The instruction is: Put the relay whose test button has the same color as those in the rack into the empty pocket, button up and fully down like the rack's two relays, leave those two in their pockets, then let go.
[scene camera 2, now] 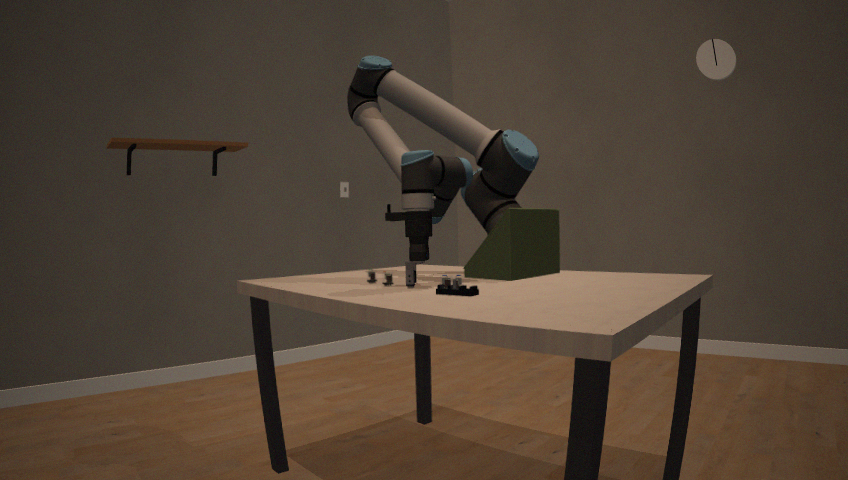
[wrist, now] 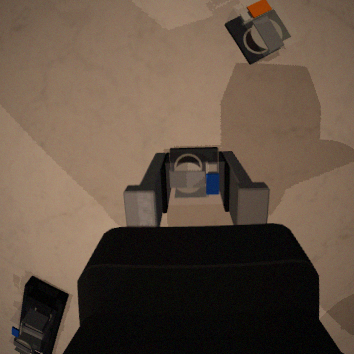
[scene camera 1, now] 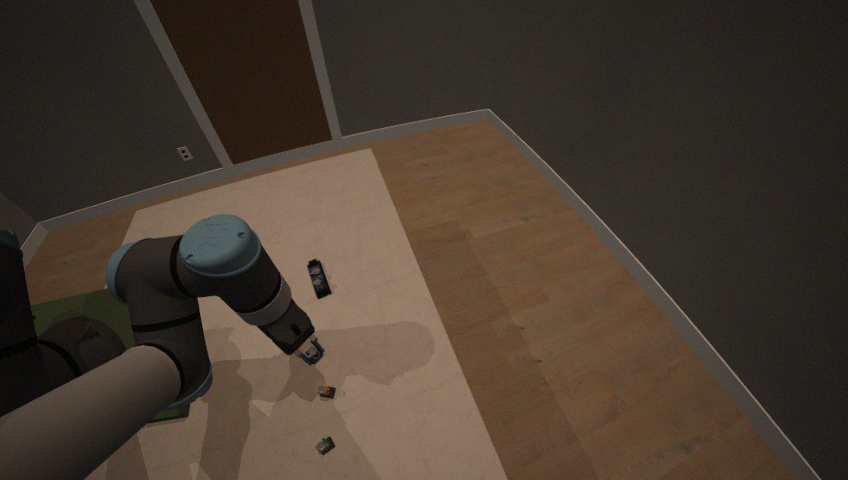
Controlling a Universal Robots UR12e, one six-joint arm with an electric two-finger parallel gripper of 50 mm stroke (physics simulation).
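Places are measured from the arm's base along level axes (x ahead, y left, z up), in millimetres.
Pixels of known places: gripper, between the fingertips: (scene camera 2: 411,283) (wrist: 194,170) (scene camera 1: 314,355); arm's base, origin of its link: (scene camera 2: 516,236) (scene camera 1: 87,362).
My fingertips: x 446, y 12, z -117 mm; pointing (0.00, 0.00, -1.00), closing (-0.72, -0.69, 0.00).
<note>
For each thing: its top centre in the pictures, then the offset to it from my fingertips. Level surfaces: height alone.
- relay with the blue test button, centre of its top: (wrist: 195,184) (scene camera 1: 310,350) 1 mm ahead, 1 mm right, 31 mm up
- black rack, centre of its top: (wrist: 32,336) (scene camera 2: 457,285) (scene camera 1: 316,275) 2 mm ahead, 203 mm left, 10 mm up
- relay with an orange button, centre of its top: (wrist: 268,21) (scene camera 1: 322,387) (scene camera 2: 387,271) 28 mm ahead, 80 mm right, 31 mm up
- relay with a green button, centre of its top: (scene camera 1: 320,443) (scene camera 2: 371,269) 23 mm ahead, 180 mm right, 31 mm up
- table, height of its surface: 13 mm down
My gripper (scene camera 1: 311,351) (scene camera 2: 410,281) (wrist: 194,170) points down at table height, shut on the relay with the blue test button (scene camera 1: 313,355) (wrist: 188,178). That relay is upright, button up, between both fingers; its base is low at the table top. The black rack (scene camera 1: 323,292) (scene camera 2: 457,292) (wrist: 56,296) lies apart from the gripper, at the lower left in the wrist view, partly cut off there. Its two relays (scene camera 1: 316,277) (scene camera 2: 451,282) (wrist: 36,320) have blue buttons and sit side by side; the pocket at one end is empty.
A relay with an orange button (scene camera 1: 325,391) (scene camera 2: 387,278) (wrist: 265,34) stands on the table near the gripper. A relay with a green button (scene camera 1: 324,445) (scene camera 2: 371,275) stands farther off, beyond the orange one. The green robot base (scene camera 2: 534,243) stands on the table (scene camera 2: 535,309).
</note>
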